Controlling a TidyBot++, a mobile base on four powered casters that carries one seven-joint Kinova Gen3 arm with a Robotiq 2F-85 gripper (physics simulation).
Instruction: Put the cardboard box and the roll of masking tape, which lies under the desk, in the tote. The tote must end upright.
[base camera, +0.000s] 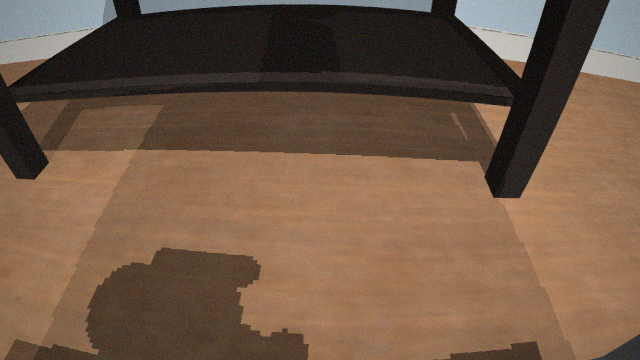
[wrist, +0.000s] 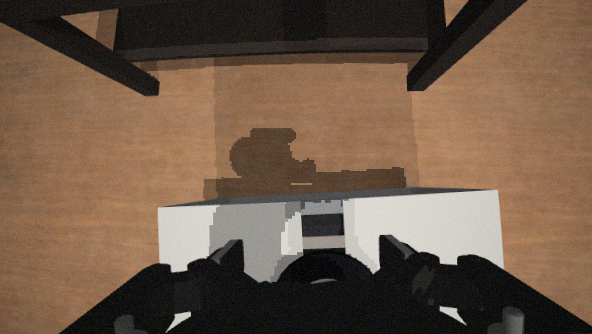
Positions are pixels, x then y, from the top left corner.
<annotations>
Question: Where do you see a dark desk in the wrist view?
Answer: At 138, 38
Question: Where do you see my gripper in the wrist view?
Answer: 310, 252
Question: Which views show the dark desk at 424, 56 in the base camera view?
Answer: The base camera view and the wrist view: all of them.
</annotations>
